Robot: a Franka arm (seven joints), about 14 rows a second.
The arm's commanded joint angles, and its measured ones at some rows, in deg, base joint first. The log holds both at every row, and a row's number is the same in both.
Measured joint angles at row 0:
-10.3 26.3 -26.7 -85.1 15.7 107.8 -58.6
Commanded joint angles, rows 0 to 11:
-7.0 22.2 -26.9 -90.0 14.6 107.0 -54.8
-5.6 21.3 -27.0 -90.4 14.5 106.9 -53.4
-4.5 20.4 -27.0 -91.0 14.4 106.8 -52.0
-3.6 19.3 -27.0 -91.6 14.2 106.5 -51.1
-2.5 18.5 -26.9 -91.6 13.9 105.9 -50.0
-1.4 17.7 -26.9 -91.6 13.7 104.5 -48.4
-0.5 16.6 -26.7 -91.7 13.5 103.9 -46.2
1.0 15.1 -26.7 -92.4 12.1 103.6 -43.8
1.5 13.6 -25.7 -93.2 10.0 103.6 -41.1
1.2 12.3 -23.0 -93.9 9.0 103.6 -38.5
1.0 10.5 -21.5 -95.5 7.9 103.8 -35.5
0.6 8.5 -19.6 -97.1 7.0 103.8 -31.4
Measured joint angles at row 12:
0.8 14.0 -22.5 -91.9 9.3 103.6 -37.6
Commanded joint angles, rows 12 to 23:
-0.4 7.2 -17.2 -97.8 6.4 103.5 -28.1
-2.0 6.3 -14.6 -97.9 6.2 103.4 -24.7
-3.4 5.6 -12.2 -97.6 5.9 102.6 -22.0
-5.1 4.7 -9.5 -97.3 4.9 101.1 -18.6
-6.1 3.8 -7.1 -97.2 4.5 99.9 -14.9
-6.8 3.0 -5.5 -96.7 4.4 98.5 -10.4
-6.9 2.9 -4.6 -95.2 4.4 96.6 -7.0
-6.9 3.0 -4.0 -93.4 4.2 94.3 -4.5
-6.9 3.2 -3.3 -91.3 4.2 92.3 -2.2
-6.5 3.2 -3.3 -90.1 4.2 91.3 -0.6
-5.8 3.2 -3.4 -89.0 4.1 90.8 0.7
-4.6 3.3 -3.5 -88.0 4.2 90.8 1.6
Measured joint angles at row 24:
-5.5 2.9 -3.9 -90.8 5.0 92.5 -1.4
